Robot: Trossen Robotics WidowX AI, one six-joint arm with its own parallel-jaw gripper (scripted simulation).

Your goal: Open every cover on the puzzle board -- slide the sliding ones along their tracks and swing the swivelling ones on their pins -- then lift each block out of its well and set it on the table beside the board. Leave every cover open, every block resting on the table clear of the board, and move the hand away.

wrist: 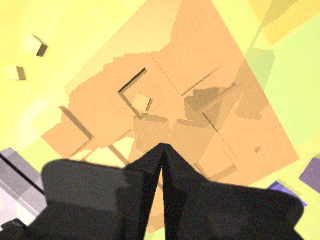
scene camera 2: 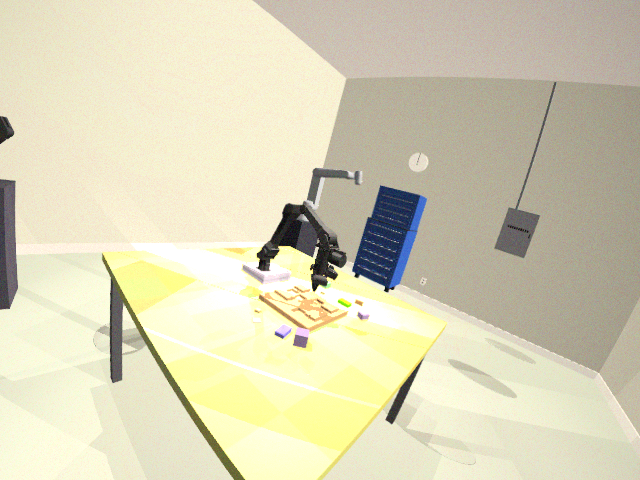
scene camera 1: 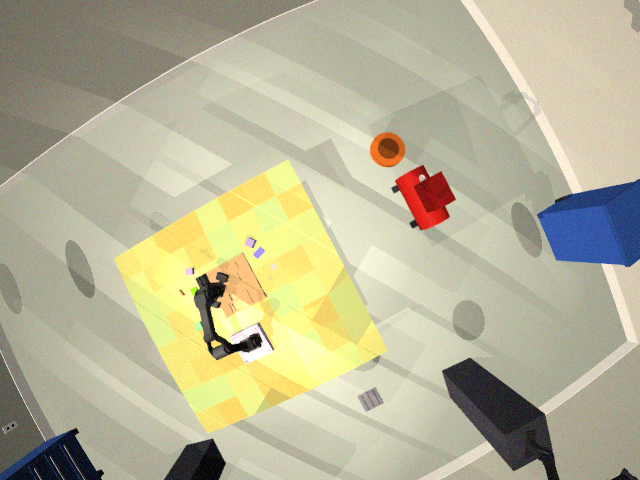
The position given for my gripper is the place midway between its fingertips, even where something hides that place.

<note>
My gripper (wrist: 163, 147) is shut, with nothing in its grasp. Also in view: a tan puzzle board (wrist: 100, 95).
</note>
